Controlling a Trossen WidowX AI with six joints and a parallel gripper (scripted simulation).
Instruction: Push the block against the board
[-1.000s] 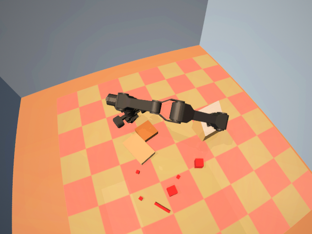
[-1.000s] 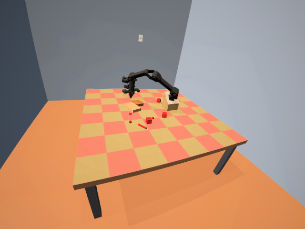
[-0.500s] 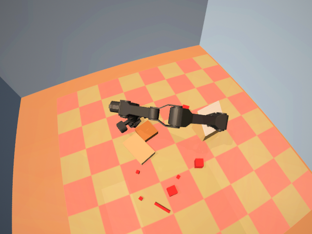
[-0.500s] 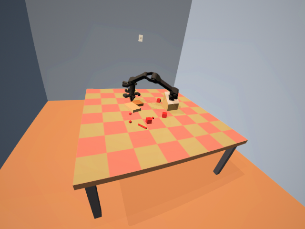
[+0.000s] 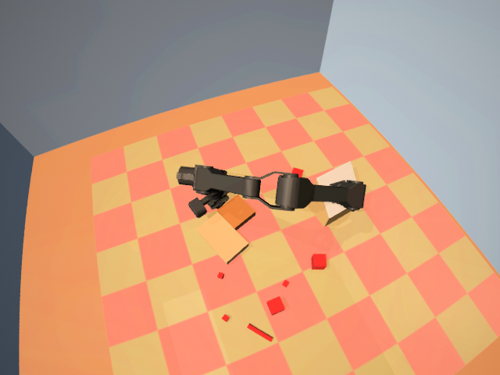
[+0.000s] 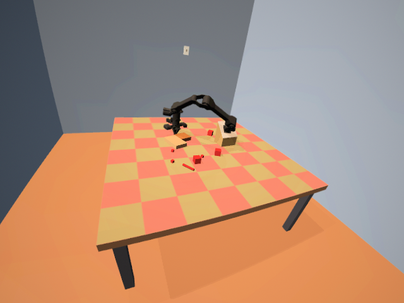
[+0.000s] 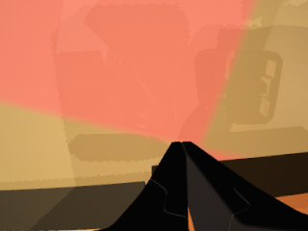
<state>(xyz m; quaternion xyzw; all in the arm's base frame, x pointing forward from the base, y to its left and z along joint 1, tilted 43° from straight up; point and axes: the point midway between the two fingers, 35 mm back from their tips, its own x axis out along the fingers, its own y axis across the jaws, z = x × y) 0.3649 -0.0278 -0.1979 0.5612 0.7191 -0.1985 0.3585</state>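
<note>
Now: the square block 50 mm to the left of my gripper tip and 50 mm behind it. Round my gripper tip: board 120 mm to the left, 20 mm ahead; then red stick 440 mm to the left, 20 mm ahead.
</note>
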